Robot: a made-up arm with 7 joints.
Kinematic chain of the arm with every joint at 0, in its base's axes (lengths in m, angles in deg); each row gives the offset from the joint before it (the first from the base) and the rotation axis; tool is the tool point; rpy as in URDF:
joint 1: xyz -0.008 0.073 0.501 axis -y
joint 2: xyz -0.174 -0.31 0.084 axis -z
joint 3: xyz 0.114 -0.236 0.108 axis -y
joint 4: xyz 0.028 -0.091 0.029 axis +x
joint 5: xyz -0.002 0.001 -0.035 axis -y
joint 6: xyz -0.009 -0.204 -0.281 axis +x
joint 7: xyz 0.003 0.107 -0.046 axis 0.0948 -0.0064 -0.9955
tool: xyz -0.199 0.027 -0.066 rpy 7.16 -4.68 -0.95
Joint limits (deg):
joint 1: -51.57..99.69
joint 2: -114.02..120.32
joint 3: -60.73..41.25
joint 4: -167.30..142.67
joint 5: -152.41..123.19
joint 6: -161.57..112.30
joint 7: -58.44..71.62
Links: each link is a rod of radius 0.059 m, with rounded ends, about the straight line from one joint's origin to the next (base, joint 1, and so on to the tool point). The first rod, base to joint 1, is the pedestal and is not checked.
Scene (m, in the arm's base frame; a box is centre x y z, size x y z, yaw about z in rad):
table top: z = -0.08
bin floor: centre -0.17 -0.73 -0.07 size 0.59 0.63 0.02 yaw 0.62
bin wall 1: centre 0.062 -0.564 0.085 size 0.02 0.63 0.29 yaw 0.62
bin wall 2: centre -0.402 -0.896 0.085 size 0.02 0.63 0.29 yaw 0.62
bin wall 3: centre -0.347 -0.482 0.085 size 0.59 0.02 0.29 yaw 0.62
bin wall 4: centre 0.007 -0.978 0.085 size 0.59 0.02 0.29 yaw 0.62
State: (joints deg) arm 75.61 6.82 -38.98 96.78 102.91 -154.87 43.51
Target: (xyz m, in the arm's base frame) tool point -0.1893 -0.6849 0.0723
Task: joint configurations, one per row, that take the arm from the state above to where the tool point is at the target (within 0.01 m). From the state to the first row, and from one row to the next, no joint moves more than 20 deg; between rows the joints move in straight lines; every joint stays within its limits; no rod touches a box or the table.
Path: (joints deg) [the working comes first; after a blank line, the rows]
Joints at the target: 25.91 5.77 -60.73 75.39 120.22 -161.57 51.37
Straight joint move there: touches bin wall 1.

1: 66.27 19.83 -19.59 89.63 109.67 -157.10 36.37
2: 56.94 32.83 -0.19 82.49 116.43 -159.34 29.24
3: 47.60 45.84 19.20 75.34 123.19 -161.57 22.10
4: 28.61 43.23 9.73 74.19 123.19 -161.57 11.12
5: 9.61 40.62 0.25 73.04 123.19 -161.57 0.14
6: -9.38 38.01 -9.22 71.90 123.19 -161.57 -10.84
7: -28.37 35.40 -18.70 70.75 123.19 -161.57 -21.82
8: -14.80 28.00 -29.21 71.91 122.45 -161.57 -3.52
9: -1.23 20.59 -39.71 73.07 121.71 -161.57 14.77
10: 12.34 13.18 -50.22 74.23 120.97 -161.57 33.07
11: 25.91 5.77 -60.73 75.39 120.22 -161.57 51.37

